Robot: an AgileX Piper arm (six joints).
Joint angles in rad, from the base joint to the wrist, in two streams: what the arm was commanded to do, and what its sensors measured. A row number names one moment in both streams.
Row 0, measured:
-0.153 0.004 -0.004 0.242 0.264 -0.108
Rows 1 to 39, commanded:
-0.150 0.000 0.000 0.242 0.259 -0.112
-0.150 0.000 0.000 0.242 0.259 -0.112
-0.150 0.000 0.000 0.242 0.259 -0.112
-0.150 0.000 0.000 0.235 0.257 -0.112
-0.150 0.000 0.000 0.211 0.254 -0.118
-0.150 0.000 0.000 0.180 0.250 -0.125
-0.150 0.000 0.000 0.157 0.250 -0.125
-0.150 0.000 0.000 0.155 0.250 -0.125
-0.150 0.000 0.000 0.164 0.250 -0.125
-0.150 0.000 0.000 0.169 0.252 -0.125
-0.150 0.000 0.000 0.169 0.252 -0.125
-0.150 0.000 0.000 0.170 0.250 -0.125
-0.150 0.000 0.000 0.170 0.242 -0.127
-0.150 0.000 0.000 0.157 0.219 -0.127
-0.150 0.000 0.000 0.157 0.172 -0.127
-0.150 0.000 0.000 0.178 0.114 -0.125
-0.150 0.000 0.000 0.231 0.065 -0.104
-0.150 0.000 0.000 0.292 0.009 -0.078
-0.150 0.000 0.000 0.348 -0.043 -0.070
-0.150 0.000 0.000 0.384 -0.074 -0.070
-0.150 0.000 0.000 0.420 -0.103 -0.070
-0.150 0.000 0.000 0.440 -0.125 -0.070
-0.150 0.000 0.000 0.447 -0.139 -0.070
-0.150 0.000 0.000 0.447 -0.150 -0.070
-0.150 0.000 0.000 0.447 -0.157 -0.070
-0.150 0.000 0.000 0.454 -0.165 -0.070
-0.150 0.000 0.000 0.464 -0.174 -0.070
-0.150 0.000 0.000 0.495 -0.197 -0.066
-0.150 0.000 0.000 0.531 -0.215 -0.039
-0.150 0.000 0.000 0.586 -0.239 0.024
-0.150 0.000 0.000 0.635 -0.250 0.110
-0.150 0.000 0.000 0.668 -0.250 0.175
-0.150 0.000 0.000 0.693 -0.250 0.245
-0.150 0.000 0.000 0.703 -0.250 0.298
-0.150 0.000 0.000 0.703 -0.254 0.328
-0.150 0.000 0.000 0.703 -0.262 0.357
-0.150 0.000 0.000 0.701 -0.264 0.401
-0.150 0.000 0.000 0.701 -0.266 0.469
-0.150 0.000 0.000 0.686 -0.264 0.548
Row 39, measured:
-0.153 0.004 -0.002 0.691 -0.243 0.325
